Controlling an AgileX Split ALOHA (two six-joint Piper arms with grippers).
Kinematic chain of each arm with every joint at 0, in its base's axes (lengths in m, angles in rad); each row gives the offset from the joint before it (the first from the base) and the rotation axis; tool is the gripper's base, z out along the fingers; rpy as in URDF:
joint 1: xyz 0 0 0.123 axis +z
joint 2: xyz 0 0 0 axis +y
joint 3: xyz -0.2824 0 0.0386 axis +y
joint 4: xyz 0.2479 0 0.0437 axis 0.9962 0 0.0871
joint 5: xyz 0 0 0 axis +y
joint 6: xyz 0.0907 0 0.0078 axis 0.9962 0 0.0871
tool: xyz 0 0 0 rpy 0 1.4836 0
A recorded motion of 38 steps. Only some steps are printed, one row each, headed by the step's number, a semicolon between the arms.
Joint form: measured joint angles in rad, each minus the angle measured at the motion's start. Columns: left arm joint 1, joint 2, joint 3, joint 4, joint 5, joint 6; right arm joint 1, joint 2, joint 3, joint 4, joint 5, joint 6.
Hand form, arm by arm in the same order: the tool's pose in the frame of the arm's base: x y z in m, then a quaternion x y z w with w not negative. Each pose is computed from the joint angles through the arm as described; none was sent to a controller.
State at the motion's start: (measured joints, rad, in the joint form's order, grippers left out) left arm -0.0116 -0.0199 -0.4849 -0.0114 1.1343 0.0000; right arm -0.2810 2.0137 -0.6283 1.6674 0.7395 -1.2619
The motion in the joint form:
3: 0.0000 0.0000 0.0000 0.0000 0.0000 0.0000; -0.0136 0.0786 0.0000 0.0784 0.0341 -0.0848
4: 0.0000 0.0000 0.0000 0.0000 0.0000 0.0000; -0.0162 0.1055 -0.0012 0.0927 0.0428 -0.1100
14: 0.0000 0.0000 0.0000 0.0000 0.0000 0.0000; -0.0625 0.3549 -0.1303 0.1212 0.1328 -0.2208
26: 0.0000 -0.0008 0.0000 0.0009 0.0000 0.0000; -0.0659 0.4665 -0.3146 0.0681 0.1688 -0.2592
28: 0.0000 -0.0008 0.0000 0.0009 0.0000 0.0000; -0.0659 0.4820 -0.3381 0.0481 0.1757 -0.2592
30: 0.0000 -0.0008 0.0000 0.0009 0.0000 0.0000; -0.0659 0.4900 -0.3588 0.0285 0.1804 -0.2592
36: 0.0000 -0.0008 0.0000 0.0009 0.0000 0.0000; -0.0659 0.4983 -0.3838 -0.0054 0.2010 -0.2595
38: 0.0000 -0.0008 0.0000 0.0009 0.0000 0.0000; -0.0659 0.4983 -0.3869 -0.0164 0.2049 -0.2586
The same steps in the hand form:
3: -0.0094 -0.0008 0.2670 0.00549 0.87063 -0.00854 0.49183; 0.2741 -0.0176 0.0451 0.27734 0.87312 0.37731 0.13554
4: -0.0094 -0.0008 0.2670 0.00549 0.87063 -0.00854 0.49183; 0.2733 -0.0177 0.0388 0.27788 0.87253 0.37952 0.13206
14: -0.0094 -0.0008 0.2670 0.00549 0.87063 -0.00854 0.49183; 0.2875 -0.0304 -0.0145 0.27899 0.85986 0.41016 0.12074
26: -0.0095 -0.0008 0.2670 0.00546 0.87044 -0.00809 0.49218; 0.3222 -0.0411 -0.0344 0.22216 0.86497 0.42269 0.15432
28: -0.0095 -0.0008 0.2670 0.00546 0.87044 -0.00809 0.49218; 0.3254 -0.0416 -0.0373 0.21116 0.86624 0.42577 0.15414
30: -0.0095 -0.0008 0.2670 0.00546 0.87044 -0.00809 0.49218; 0.3288 -0.0424 -0.0382 0.19945 0.86784 0.42752 0.15587
36: -0.0095 -0.0008 0.2670 0.00546 0.87044 -0.00809 0.49218; 0.3326 -0.0423 -0.0379 0.17910 0.86784 0.43594 0.15726
38: -0.0095 -0.0008 0.2670 0.00546 0.87044 -0.00809 0.49218; 0.3328 -0.0421 -0.0375 0.17372 0.86829 0.43761 0.15619

